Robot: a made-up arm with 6 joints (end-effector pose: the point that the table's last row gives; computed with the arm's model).
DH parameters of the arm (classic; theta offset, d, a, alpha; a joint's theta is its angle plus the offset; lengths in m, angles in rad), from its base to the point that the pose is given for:
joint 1: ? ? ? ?
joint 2: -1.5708 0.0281 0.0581 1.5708
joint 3: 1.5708 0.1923 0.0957 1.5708
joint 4: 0 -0.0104 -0.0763 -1.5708
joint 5: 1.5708 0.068 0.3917 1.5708
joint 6: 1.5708 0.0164 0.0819 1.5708
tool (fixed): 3.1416 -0.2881 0 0
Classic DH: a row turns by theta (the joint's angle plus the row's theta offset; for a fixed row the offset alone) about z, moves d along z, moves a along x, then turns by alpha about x.
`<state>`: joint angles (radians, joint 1 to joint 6).
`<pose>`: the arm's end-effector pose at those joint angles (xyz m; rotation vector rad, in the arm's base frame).
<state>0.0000 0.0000 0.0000 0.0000 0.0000 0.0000</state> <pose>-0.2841 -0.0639 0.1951 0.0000 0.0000 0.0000</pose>
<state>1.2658 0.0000 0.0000 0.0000 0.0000 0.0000</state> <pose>-0.0244 -0.2902 0.1951 0.0000 0.0000 1.2658</pose>
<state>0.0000 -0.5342 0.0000 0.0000 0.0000 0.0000</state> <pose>-0.2080 -0.0639 0.3615 0.0000 0.5342 0.0000</pose>
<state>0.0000 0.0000 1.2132 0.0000 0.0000 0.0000</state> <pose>-0.2841 0.0662 0.1545 -1.2132 0.0000 0.0000</pose>
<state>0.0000 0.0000 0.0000 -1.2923 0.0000 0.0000</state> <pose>-0.2330 -0.2515 0.1951 0.0000 0.0000 1.2923</pose>
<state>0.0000 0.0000 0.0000 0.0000 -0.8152 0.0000</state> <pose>-0.2841 -0.1342 0.1506 0.8152 0.0000 0.0000</pose>
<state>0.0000 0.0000 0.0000 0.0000 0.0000 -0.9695</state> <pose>-0.4861 -0.0639 0.3878 0.0000 0.9695 0.0000</pose>
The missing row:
joint 1: 0 0.1392 0.0581 1.5708
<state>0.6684 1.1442 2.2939 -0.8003 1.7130 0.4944</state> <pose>0.0239 -0.0260 -0.1888 2.7349 -0.1104 -0.0622</pose>
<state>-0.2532 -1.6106 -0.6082 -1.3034 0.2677 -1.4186</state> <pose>-0.0154 -0.6186 0.5929 0.7254 1.8976 1.2638</pose>
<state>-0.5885 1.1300 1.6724 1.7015 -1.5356 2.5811</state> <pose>-0.2969 0.2043 -0.4640 0.2911 0.8359 -0.6507</pose>
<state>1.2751 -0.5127 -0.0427 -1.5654 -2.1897 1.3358</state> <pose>-0.1027 -0.0806 0.0039 0.6005 1.7188 0.1655</pose>
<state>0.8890 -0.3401 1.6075 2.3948 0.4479 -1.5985</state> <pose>-0.1489 0.4911 0.0357 0.5167 -0.0674 -1.0789</pose>
